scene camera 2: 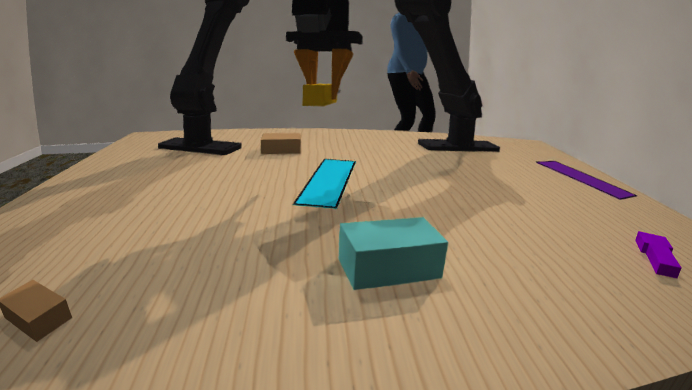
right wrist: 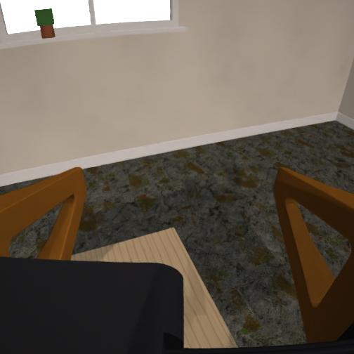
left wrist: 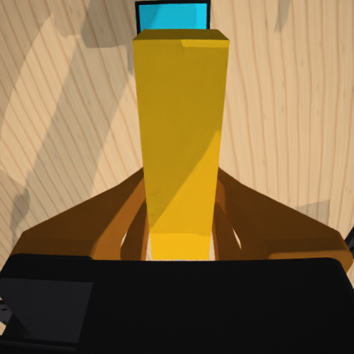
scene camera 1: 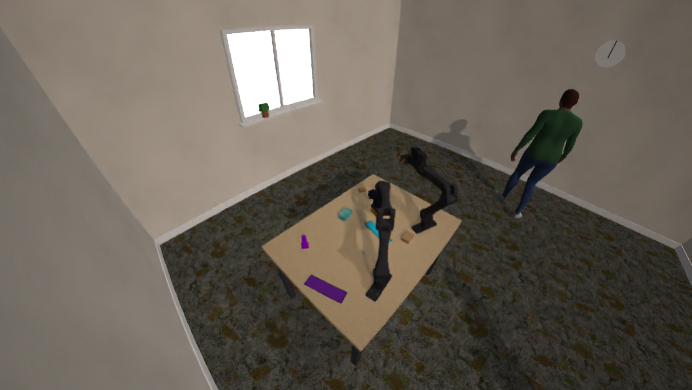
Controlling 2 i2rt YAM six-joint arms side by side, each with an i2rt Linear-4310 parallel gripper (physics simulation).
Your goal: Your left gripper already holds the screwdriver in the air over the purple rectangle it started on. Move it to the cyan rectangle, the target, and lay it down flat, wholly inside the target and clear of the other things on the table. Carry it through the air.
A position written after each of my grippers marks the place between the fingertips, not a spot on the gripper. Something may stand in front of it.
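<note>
My left gripper is visible [scene camera 2: 323,99] [left wrist: 180,176], as is my right gripper [right wrist: 179,177]. A teal block [scene camera 2: 380,253] is present; in the left wrist view the block is out of frame, and in the right wrist view the block is out of frame. A screwdriver [left wrist: 180,74] is also visible.
</note>
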